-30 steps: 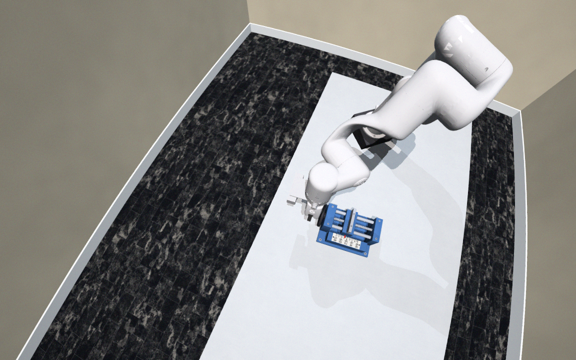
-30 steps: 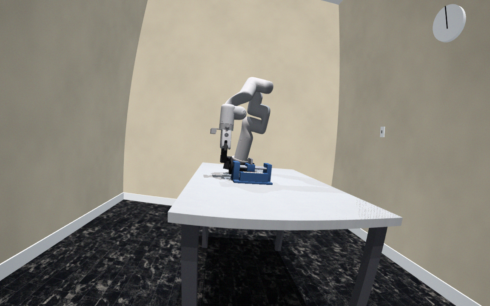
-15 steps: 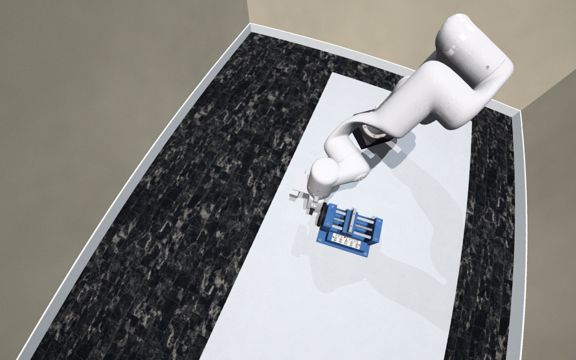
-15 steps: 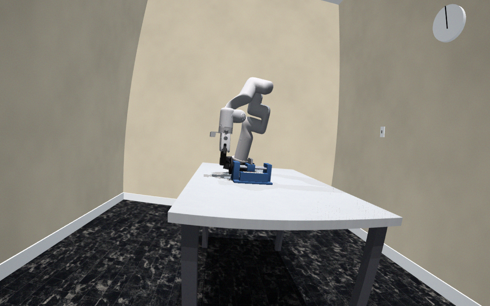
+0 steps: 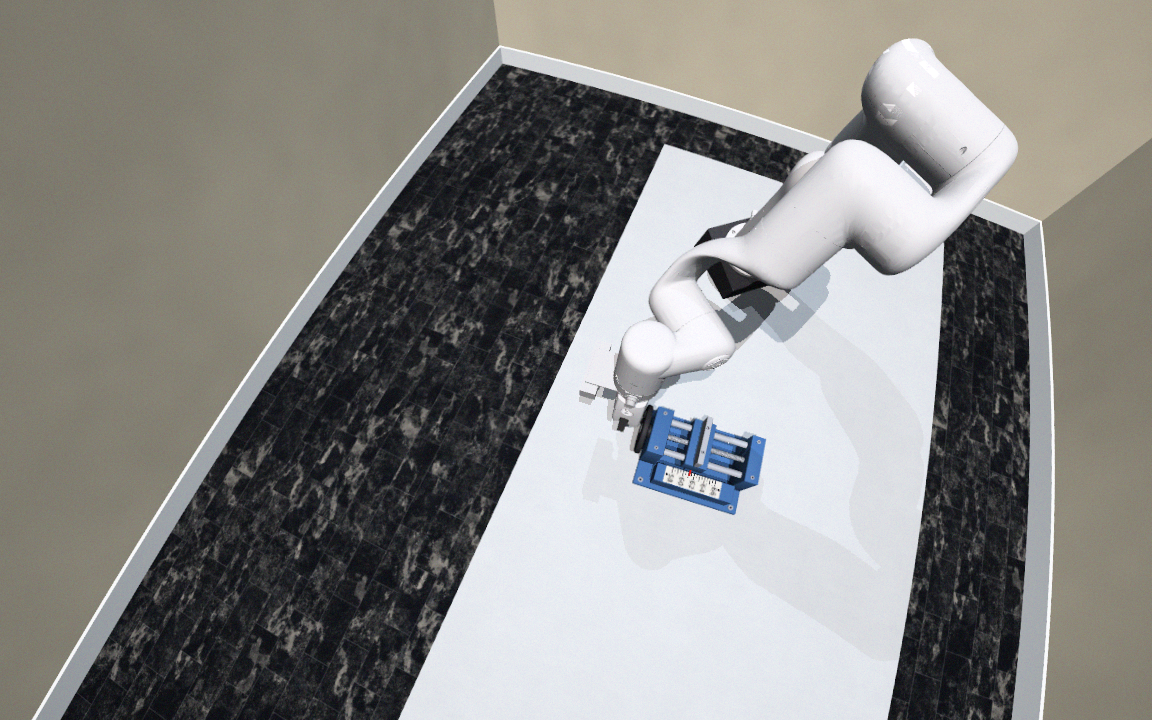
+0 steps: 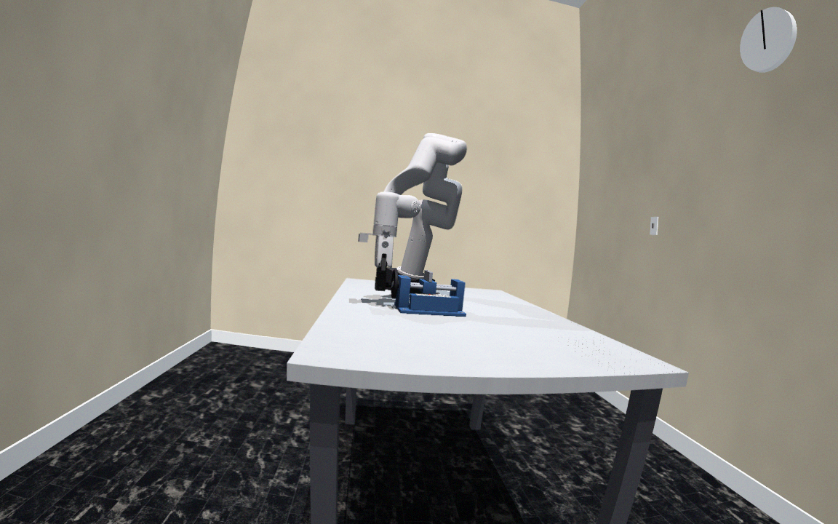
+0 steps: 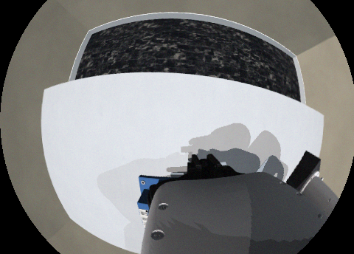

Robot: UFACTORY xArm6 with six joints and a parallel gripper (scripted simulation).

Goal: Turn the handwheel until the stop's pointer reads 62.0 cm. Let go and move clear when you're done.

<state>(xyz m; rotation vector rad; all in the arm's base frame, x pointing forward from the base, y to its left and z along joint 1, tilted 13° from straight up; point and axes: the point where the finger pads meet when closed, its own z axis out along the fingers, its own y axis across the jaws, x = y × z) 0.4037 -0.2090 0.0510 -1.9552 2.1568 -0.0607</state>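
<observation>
My gripper is now 10 mm short of the handwheel and 20 mm to the right of it. From my hand the other things lie so: stop (60 mm ahead, 140 mm to the left, 20 mm above).
</observation>
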